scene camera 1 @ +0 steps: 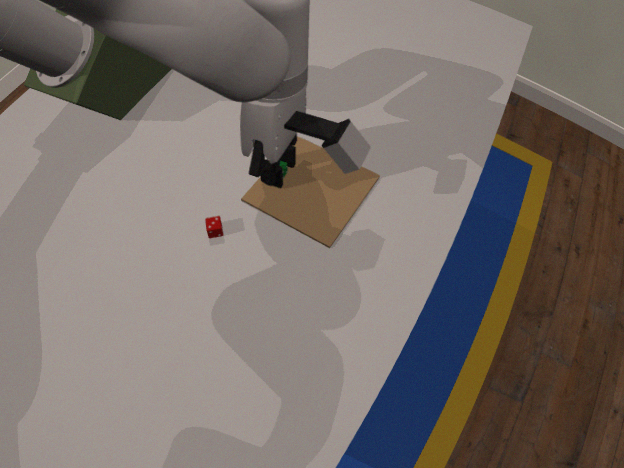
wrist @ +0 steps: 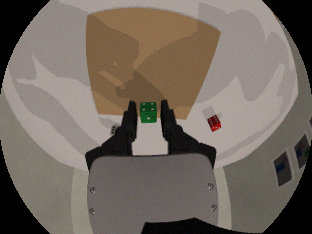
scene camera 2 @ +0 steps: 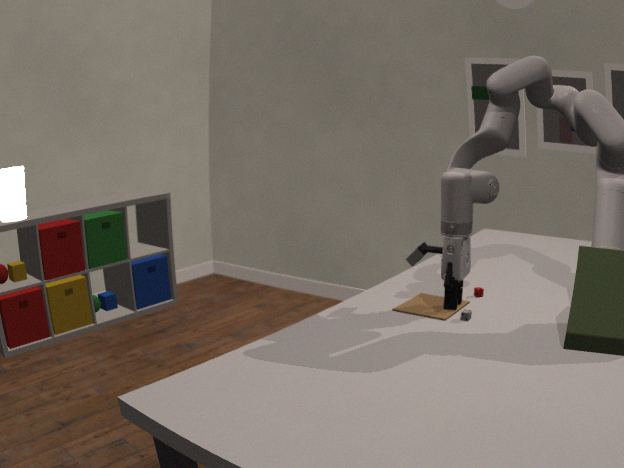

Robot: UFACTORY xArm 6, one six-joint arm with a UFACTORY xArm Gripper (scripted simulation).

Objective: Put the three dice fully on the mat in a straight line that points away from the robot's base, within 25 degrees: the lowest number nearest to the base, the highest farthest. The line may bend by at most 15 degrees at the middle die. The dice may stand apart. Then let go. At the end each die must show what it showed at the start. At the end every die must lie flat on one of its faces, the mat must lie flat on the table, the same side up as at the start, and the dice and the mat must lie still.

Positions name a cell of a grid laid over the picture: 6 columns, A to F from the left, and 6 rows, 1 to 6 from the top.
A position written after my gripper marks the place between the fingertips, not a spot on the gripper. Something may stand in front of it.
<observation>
my gripper: scene camera 1 C3; wrist C3; scene camera 2 E4
tan mat: scene camera 1 D3; wrist C2; scene camera 2 E4
</observation>
